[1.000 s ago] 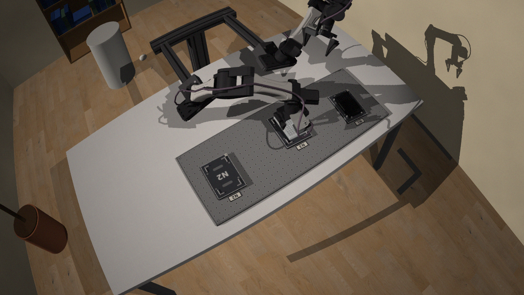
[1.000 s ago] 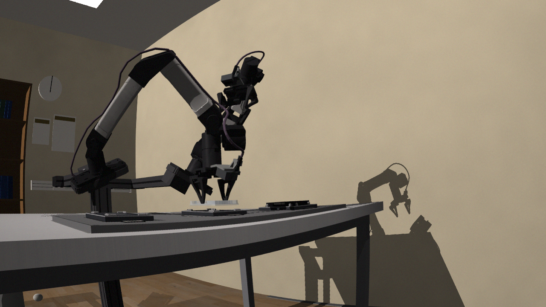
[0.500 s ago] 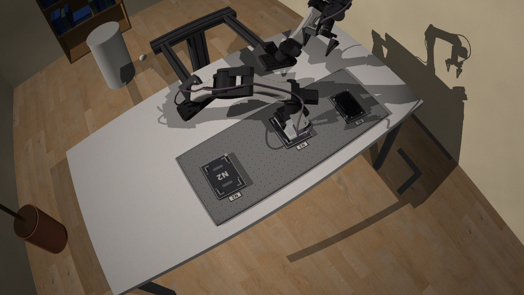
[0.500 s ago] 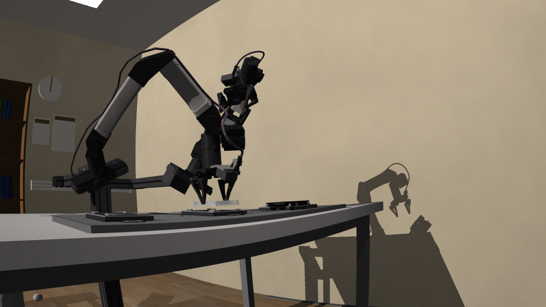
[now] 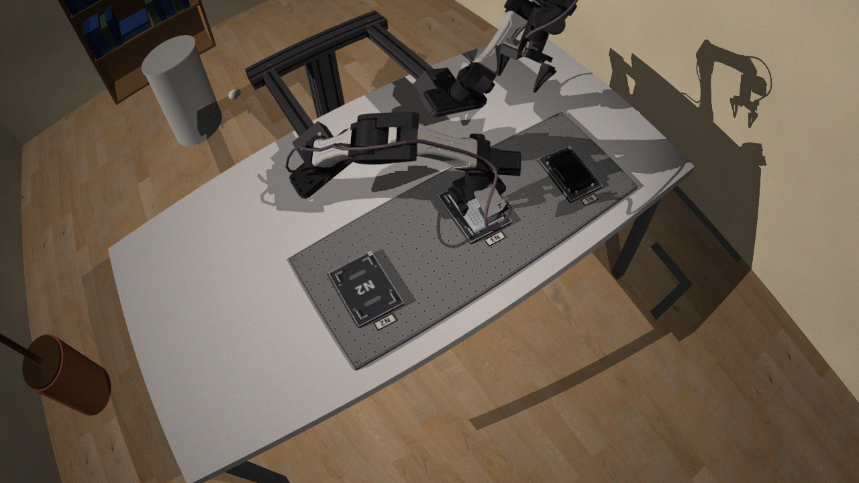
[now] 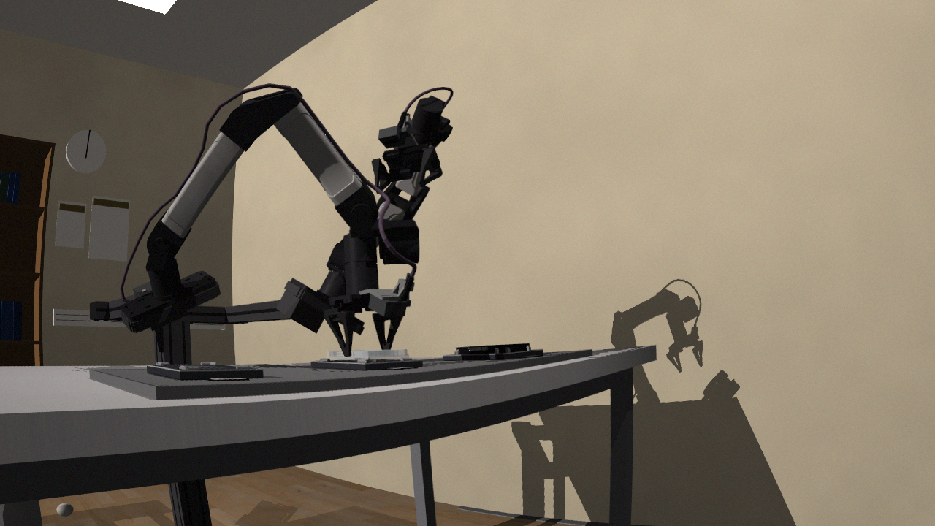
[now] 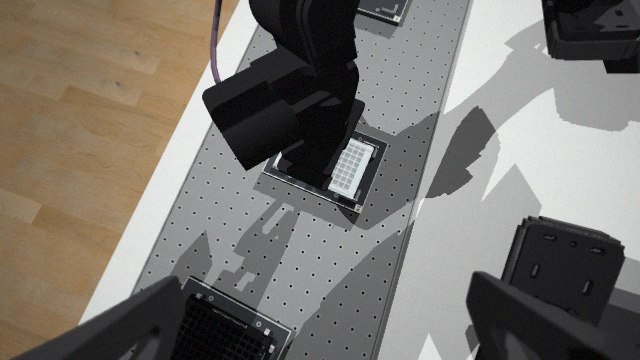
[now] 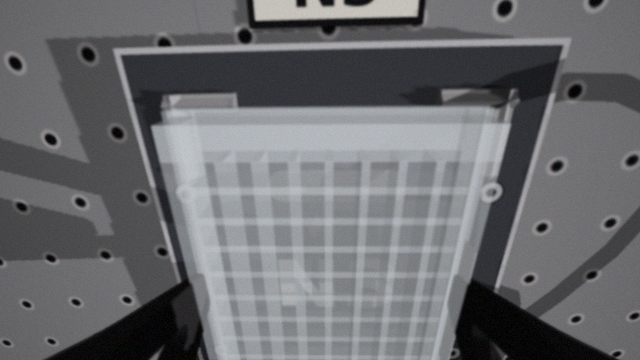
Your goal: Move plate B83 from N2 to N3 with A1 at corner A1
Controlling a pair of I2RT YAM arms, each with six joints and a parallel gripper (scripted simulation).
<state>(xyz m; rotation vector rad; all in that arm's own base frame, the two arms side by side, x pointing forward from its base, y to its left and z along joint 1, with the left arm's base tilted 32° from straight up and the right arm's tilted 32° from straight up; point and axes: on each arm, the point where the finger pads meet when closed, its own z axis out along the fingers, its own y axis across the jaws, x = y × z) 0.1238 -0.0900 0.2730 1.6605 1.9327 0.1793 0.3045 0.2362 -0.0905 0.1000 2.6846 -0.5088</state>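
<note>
My right gripper is now 1 cm past the nest N3 and 2 cm above it. The rest, counted from my right hand: N3 A1 mark (8 cm behind, 6 cm to the left, 2 cm below); N2 A1 mark (4 cm behind, 28 cm to the right, 2 cm below); clear plate B83 (1 cm below).
</note>
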